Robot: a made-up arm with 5 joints. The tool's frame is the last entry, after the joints.
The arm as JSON. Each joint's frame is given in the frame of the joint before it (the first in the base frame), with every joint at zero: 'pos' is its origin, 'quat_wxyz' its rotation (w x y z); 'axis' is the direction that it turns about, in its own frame. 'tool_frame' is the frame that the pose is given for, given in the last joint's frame.
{
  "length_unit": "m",
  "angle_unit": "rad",
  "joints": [
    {
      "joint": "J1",
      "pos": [
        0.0,
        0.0,
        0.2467
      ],
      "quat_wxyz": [
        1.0,
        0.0,
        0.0,
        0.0
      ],
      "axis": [
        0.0,
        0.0,
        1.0
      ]
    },
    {
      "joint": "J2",
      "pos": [
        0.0,
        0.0,
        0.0
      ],
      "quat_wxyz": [
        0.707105,
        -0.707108,
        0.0,
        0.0
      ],
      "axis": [
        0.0,
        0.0,
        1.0
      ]
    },
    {
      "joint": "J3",
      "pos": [
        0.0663,
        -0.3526,
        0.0
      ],
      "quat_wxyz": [
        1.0,
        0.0,
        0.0,
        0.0
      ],
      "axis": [
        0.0,
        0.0,
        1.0
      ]
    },
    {
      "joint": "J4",
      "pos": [
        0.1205,
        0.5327,
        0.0
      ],
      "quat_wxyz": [
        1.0,
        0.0,
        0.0,
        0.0
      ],
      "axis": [
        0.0,
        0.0,
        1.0
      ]
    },
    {
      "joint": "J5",
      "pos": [
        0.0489,
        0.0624,
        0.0
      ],
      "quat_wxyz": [
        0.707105,
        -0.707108,
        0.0,
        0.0
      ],
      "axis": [
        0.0,
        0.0,
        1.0
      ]
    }
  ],
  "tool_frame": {
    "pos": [
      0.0,
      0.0,
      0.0
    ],
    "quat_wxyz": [
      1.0,
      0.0,
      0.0,
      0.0
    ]
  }
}
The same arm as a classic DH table. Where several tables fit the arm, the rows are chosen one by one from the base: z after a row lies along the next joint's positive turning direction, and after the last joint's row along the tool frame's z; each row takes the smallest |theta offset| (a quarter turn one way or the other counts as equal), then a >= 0, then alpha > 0; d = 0 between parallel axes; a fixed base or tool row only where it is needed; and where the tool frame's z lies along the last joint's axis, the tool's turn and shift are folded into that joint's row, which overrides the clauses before.
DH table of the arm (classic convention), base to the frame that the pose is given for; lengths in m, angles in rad. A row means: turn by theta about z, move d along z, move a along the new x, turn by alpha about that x. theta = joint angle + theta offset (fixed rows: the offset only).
J1: d 0.2467, theta_offset 0, a 0, alpha -1.5708
J2: d 0, theta_offset -1.3849, a 0.3588, alpha 0
J3: d 0, theta_offset -0.4083, a -0.5462, alpha 0
J4: d 0, theta_offset -1.3483, a -0.0489, alpha 1.5708
J5: d 0.0624, theta_offset 3.1416, a 0, alpha 0

